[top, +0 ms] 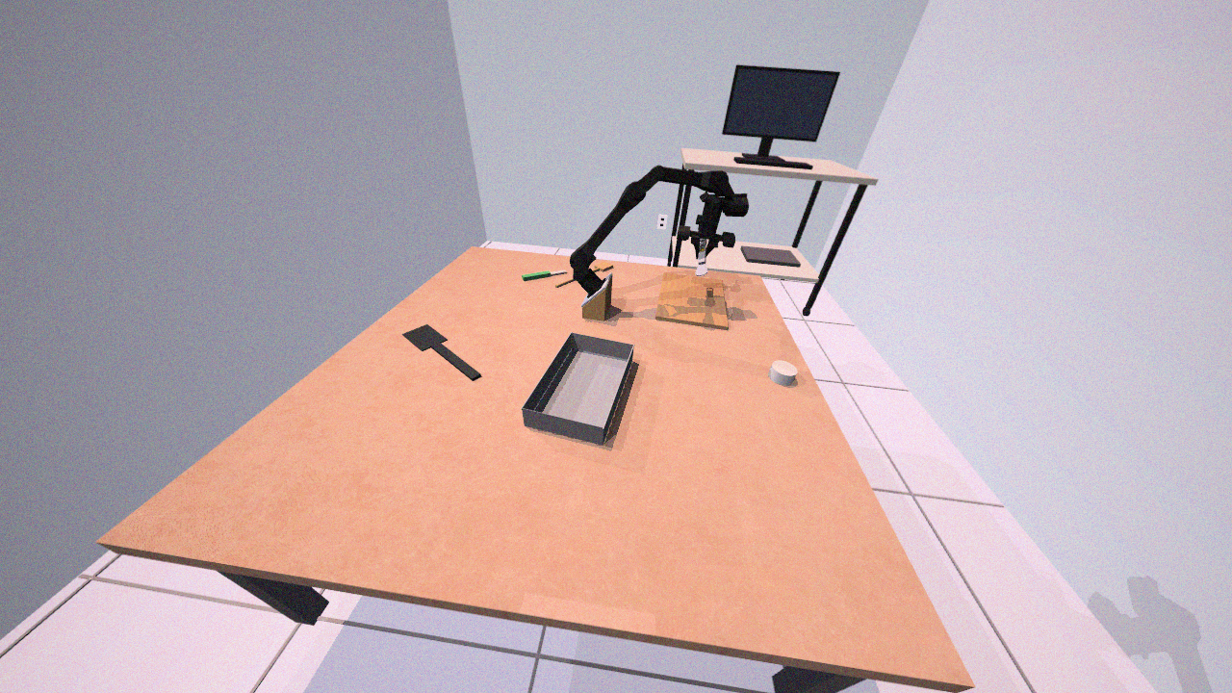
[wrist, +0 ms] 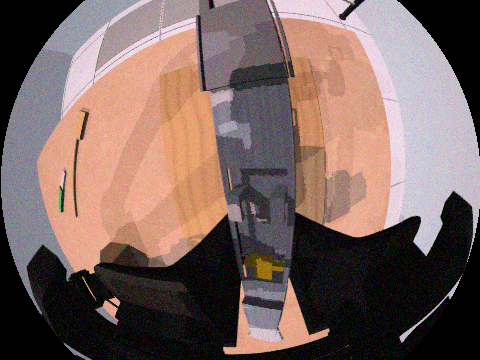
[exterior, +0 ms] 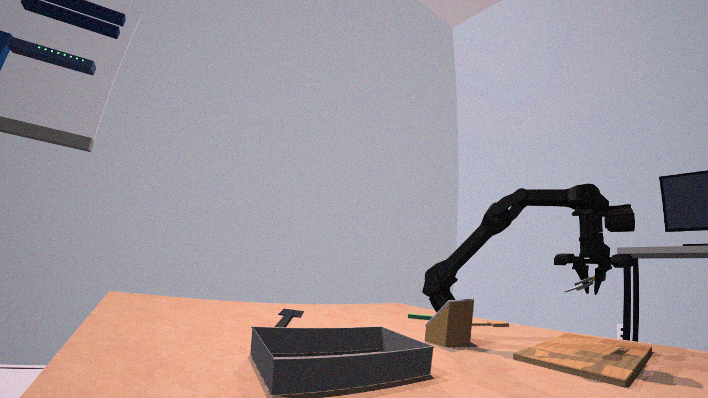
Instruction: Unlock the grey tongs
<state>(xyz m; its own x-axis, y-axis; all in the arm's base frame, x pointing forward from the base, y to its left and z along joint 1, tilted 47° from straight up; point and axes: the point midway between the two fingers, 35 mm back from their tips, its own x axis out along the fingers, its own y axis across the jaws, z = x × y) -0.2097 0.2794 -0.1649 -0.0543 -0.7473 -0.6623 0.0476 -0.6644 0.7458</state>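
My gripper tip is now 150 mm above the wooden board and 10 mm short of it. From my gripper tip the other things lie so: small white cylinder (380 mm ahead, 270 mm to the left, 140 mm below); then yellow lock mark (40 mm above, 10 mm ahead); then green-handled tool (570 mm to the right, 150 mm below).
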